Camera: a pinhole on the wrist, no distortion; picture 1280 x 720 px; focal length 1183.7 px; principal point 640.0 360.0 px. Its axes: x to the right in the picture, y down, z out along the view. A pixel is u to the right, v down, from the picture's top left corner.
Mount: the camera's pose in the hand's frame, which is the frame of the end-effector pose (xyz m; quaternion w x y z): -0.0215 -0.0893 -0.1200 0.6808 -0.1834 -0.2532 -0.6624
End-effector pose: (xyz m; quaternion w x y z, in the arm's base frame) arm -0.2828 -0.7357 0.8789 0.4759 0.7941 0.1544 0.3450
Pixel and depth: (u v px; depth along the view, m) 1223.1 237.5 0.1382
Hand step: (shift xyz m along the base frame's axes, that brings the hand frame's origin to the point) -0.0097 -0.0161 -0.0848
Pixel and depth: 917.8 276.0 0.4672
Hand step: 0.1395 -0.3117 -0.0586
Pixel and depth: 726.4 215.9 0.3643
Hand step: 0.0467 -0.2290 -0.0122
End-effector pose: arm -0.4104 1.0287 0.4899 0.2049 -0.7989 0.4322 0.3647
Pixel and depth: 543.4 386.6 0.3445
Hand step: -0.1886 0.0437 -0.0565
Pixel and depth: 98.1 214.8 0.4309
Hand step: -0.3536 -0.0419 0.0158
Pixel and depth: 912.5 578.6 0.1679
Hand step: -0.0020 0.0415 -0.0200
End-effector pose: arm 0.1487 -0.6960 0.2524 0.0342 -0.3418 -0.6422 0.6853
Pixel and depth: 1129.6 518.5 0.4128
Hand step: -0.1485 -0.2793 -0.0300
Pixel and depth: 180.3 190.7 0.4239
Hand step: 0.1469 -0.2122 -0.2151
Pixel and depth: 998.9 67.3 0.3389
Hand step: 0.0098 -0.2480 0.0282
